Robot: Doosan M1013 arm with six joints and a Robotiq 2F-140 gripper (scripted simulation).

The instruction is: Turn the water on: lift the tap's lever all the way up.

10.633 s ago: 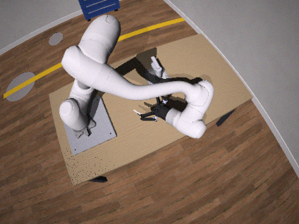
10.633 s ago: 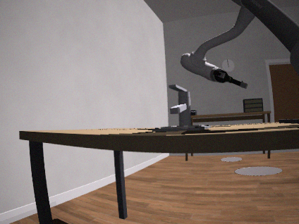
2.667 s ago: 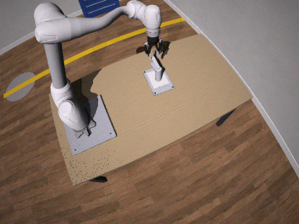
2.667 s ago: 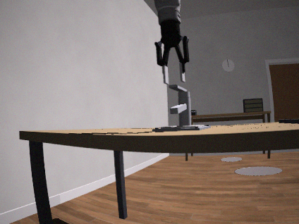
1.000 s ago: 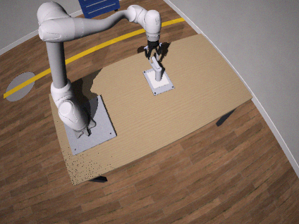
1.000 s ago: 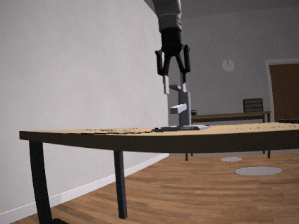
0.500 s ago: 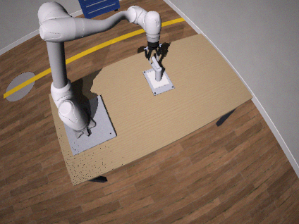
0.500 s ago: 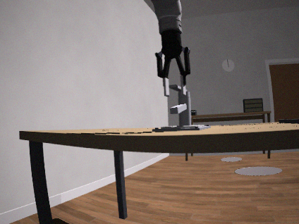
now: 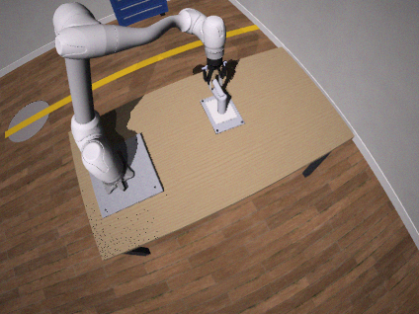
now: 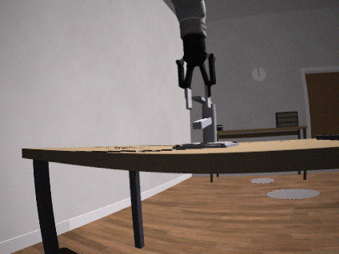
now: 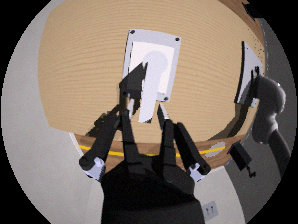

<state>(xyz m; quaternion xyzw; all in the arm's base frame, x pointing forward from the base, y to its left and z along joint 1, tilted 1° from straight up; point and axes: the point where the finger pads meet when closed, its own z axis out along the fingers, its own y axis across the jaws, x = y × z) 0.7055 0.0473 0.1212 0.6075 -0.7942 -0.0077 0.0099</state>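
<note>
Right now the lever is 40 mm to the right of my hand and 10 mm behind it.
</note>
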